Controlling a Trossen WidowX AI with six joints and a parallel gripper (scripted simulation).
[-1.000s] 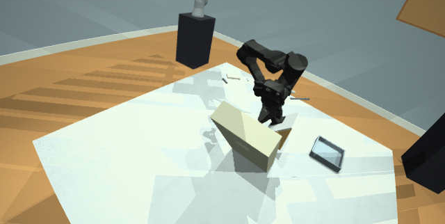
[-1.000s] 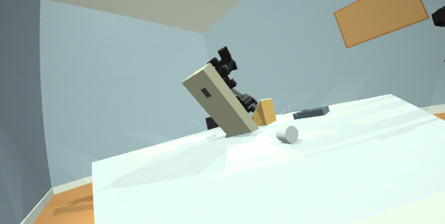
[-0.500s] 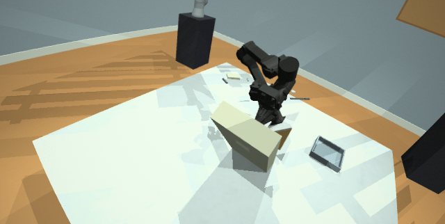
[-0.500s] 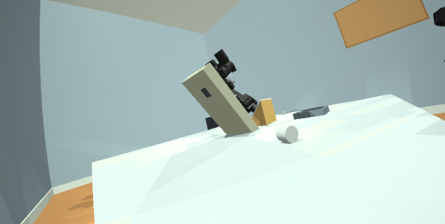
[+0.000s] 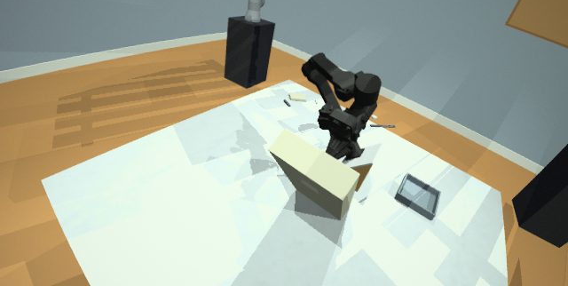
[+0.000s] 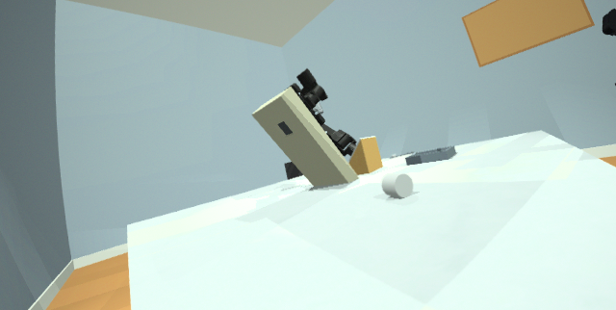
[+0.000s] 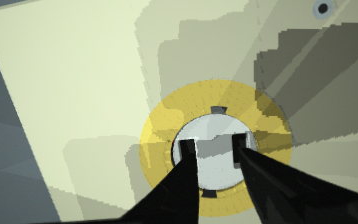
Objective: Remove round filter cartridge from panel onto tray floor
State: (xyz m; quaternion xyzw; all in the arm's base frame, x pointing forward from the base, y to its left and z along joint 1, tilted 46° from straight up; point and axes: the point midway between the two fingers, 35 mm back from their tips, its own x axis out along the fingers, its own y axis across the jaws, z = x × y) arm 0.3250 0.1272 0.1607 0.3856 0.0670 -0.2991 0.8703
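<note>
Now: gripper tip 20 mm short of the round filter cartridge and 10 mm above it. From my gripper tip the other things lie so: beige service panel (30 mm behind, 90 mm below); then grey tray (390 mm behind, 320 mm to the left, 250 mm below).
</note>
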